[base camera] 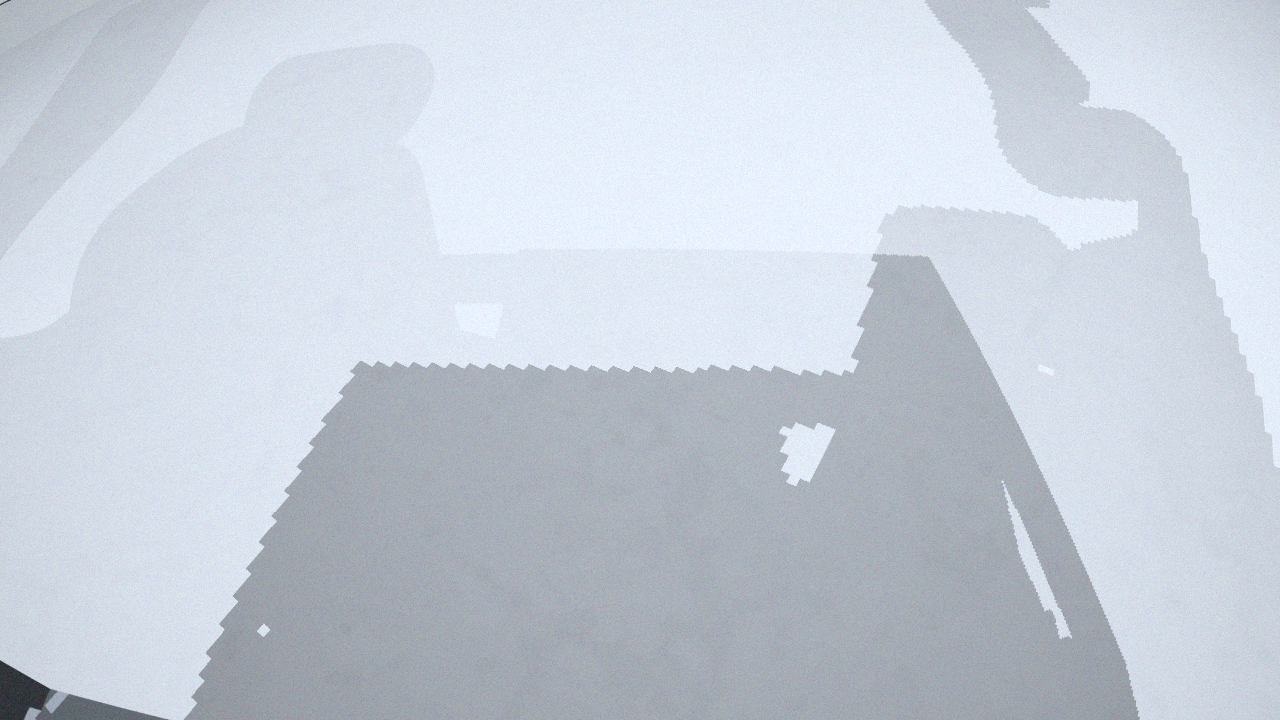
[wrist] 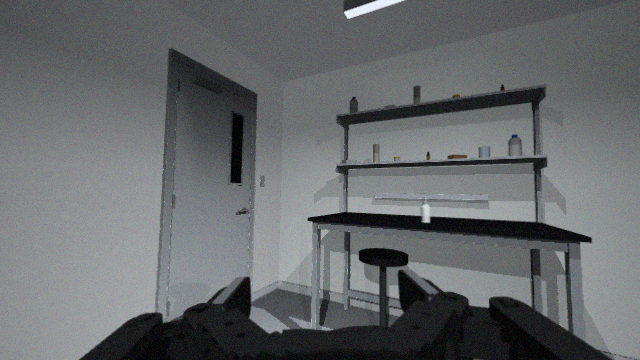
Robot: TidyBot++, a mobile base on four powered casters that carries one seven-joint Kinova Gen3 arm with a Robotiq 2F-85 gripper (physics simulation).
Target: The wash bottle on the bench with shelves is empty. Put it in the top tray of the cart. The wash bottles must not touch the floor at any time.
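Frame: origin at the arm's base, x left, y back, z up, level; metres.
Seen in the pictures: gripper, between the fingertips: (wrist: 324, 290).
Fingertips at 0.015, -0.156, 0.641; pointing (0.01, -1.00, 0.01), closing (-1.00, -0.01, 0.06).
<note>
A point is followed by its place in that frame, as x, y, z.
A small white wash bottle (wrist: 425, 212) @[-0.679, -1.706, 0.585] stands upright on the black top of the bench with shelves (wrist: 480, 227) in the wrist view, some distance ahead and right of the view's middle. My gripper (wrist: 324, 290) @[0.015, -0.156, 0.641] is open at the bottom of the wrist view, with its two fingers wide apart and no object between them. It is well short of the bench. The cart does not show in either view. The base camera view shows pale floor (base camera: 671, 134) @[0.009, -0.694, -0.397] with large grey shadows.
A round black stool (wrist: 383, 257) stands in front of the bench. Two shelves above the bench hold several bottles and small containers, among them a blue-capped bottle (wrist: 514, 146) @[-1.370, -1.836, 1.062]. A closed grey door (wrist: 205, 175) @[0.954, -2.053, 0.831] is in the wall at the left.
</note>
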